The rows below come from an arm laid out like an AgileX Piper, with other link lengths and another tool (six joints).
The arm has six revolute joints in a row. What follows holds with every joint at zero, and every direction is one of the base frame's. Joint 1 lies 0.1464 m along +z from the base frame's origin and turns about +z. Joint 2 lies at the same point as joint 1 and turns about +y. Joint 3 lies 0.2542 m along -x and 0.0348 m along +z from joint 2 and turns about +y. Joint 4 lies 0.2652 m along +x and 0.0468 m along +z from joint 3 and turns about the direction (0.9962, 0, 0.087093). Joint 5 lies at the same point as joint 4 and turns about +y. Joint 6 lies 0.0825 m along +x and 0.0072 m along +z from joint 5 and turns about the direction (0.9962, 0, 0.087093). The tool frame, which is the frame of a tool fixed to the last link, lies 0.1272 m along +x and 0.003 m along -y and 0.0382 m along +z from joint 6; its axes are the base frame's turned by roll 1.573, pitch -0.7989 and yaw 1.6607 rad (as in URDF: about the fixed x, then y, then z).
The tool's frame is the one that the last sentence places.
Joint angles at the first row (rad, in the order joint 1, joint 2, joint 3, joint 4, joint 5, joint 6):
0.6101 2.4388 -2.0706 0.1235 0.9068 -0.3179
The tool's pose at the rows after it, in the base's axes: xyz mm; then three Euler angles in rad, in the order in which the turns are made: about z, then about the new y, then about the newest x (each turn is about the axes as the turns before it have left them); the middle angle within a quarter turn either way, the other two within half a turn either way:
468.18, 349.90, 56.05, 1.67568, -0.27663, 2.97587
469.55, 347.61, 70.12, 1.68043, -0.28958, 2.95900
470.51, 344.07, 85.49, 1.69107, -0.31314, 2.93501
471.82, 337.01, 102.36, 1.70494, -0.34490, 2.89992
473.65, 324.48, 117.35, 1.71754, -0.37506, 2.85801
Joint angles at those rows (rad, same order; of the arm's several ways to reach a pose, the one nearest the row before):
0.6020 2.4180 -2.0676 0.1159 0.9208 -0.3167
0.5950 2.3854 -2.0535 0.1238 0.9198 -0.3267
0.5827 2.3395 -2.0159 0.1464 0.8996 -0.3530
0.5622 2.2775 -1.9504 0.1824 0.8573 -0.3960
0.5324 2.2070 -1.8630 0.2263 0.7998 -0.4535

